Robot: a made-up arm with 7 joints. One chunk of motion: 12 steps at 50 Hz.
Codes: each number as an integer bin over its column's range. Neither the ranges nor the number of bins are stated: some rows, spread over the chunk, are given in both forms.
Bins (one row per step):
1: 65 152 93 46 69 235 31
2: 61 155 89 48 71 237 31
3: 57 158 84 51 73 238 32
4: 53 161 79 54 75 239 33
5: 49 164 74 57 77 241 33
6: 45 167 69 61 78 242 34
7: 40 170 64 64 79 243 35
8: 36 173 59 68 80 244 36
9: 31 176 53 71 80 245 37
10: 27 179 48 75 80 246 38
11: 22 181 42 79 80 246 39
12: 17 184 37 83 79 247 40
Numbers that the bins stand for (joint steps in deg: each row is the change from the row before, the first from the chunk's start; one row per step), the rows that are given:
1: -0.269 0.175 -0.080 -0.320 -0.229 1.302 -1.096
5: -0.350 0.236 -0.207 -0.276 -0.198 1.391 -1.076
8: -0.416 0.282 -0.307 -0.233 -0.186 1.436 -1.047
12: -0.513 0.338 -0.453 -0.175 -0.190 1.481 -1.008
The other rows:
2: -0.289 0.190 -0.107 -0.312 -0.222 1.332 -1.096
3: -0.309 0.205 -0.140 -0.300 -0.214 1.347 -1.086
4: -0.330 0.221 -0.173 -0.288 -0.206 1.362 -1.076
6: -0.371 0.251 -0.240 -0.261 -0.194 1.406 -1.067
7: -0.396 0.267 -0.273 -0.249 -0.190 1.421 -1.057
9: -0.442 0.297 -0.347 -0.222 -0.186 1.451 -1.037
10: -0.462 0.313 -0.380 -0.206 -0.186 1.466 -1.027
11: -0.488 0.323 -0.420 -0.190 -0.186 1.466 -1.018

